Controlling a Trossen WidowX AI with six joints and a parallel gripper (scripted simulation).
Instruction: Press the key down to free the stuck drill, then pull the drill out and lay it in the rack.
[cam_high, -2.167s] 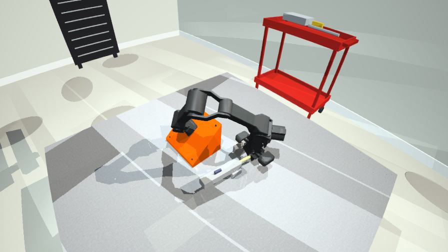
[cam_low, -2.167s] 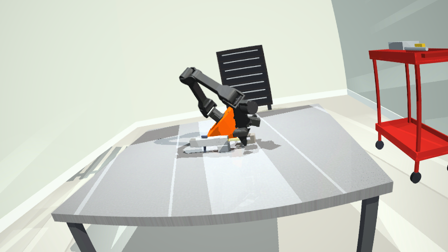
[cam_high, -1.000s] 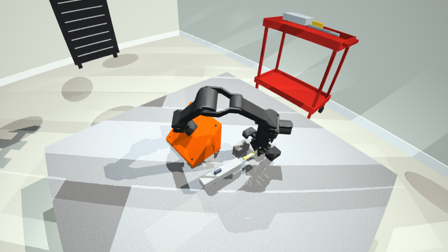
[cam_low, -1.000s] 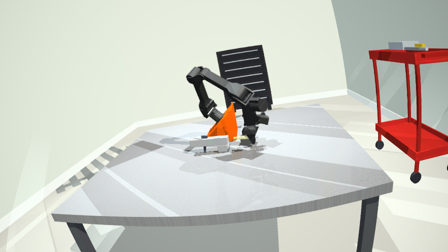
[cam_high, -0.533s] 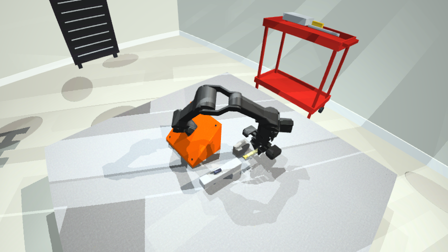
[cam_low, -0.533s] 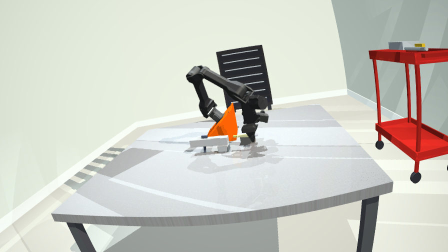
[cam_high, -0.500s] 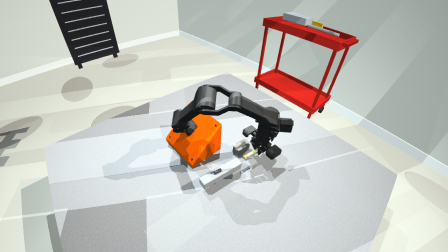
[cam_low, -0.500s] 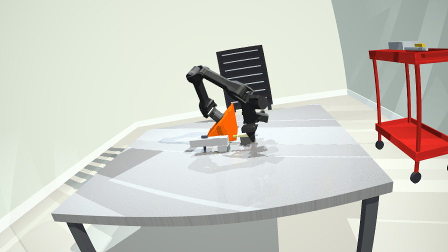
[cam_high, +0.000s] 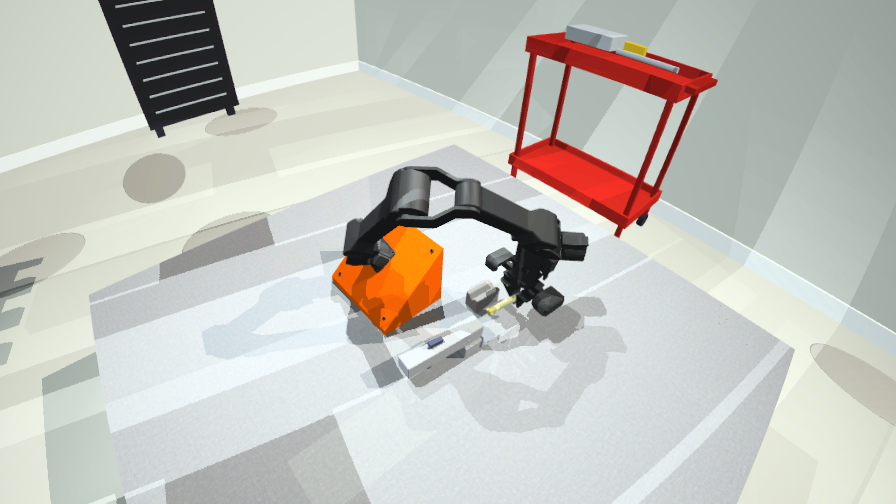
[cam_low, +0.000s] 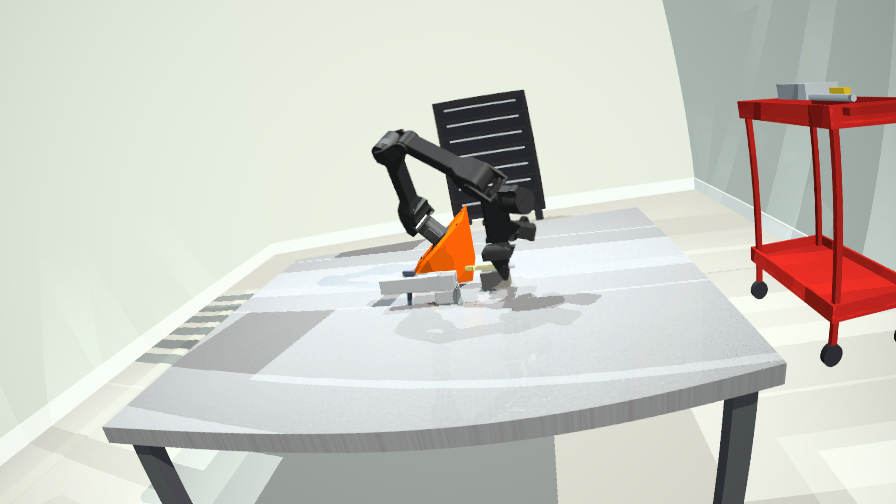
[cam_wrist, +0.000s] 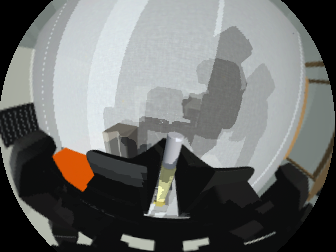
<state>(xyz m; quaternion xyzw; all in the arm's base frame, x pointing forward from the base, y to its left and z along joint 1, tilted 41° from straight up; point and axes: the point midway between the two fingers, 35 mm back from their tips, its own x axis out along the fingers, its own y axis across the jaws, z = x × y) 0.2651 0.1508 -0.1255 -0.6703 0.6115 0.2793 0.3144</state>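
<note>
My gripper tip is now 4 cm to the left of the drill and 3 cm below it. Also, from my gripper tip: blue key: 23 cm to the right, 2 cm above; grey rack: 8 cm behind, 4 cm to the right, 2 cm below; housing block: 20 cm to the right, 1 cm above.
</note>
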